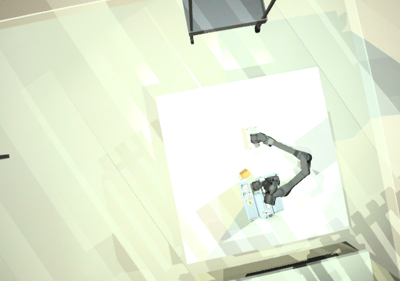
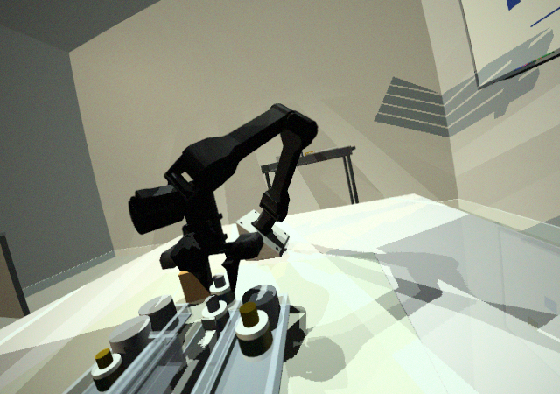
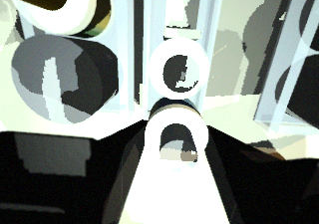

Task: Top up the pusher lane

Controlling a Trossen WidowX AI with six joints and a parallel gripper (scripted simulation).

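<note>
My gripper tip is 110 mm to the left of the orange box, 50 mm past it and 10 mm above it. Round my gripper tip: red mark 230 mm ahead, 20 mm above, 10 mm to the left.
</note>
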